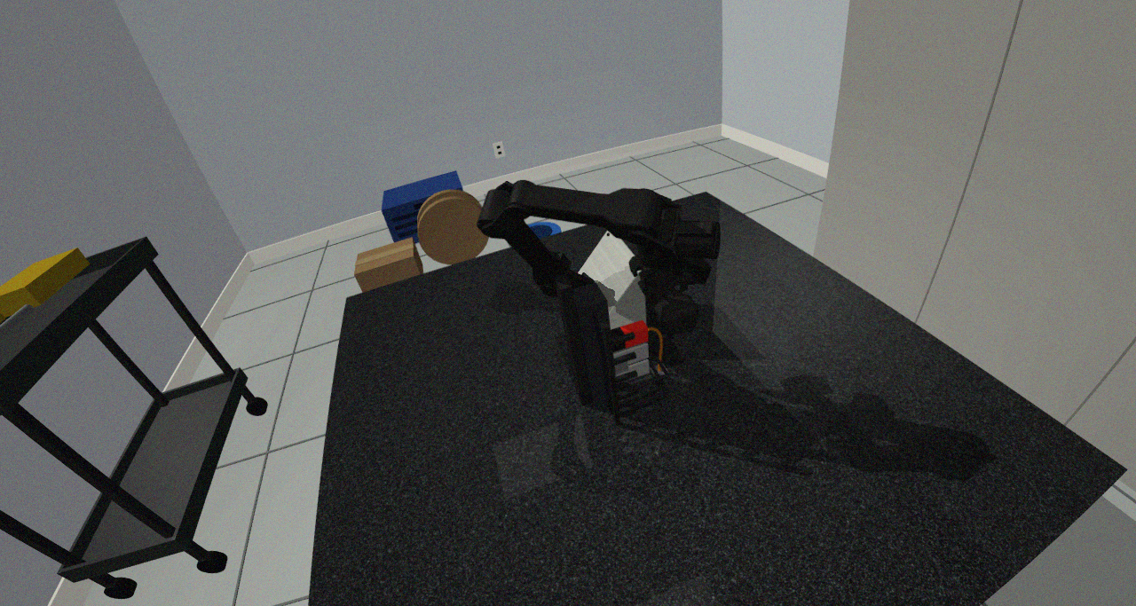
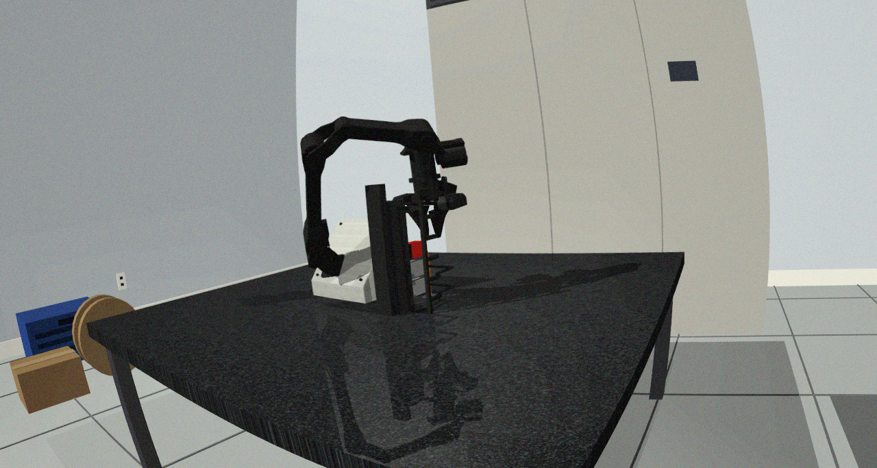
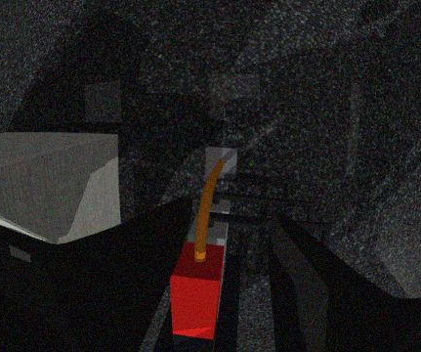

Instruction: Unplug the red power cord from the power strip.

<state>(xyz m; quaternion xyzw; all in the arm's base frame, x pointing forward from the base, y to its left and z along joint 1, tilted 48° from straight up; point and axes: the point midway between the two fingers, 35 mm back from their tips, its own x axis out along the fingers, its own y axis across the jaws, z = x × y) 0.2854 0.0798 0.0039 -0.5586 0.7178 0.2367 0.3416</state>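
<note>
My gripper tip is 2 cm past the red plug, 8 cm to the left of it and 1 cm above it. Also, from my gripper tip: black power strip: 3 cm behind, 15 cm to the right, 2 cm below.
</note>
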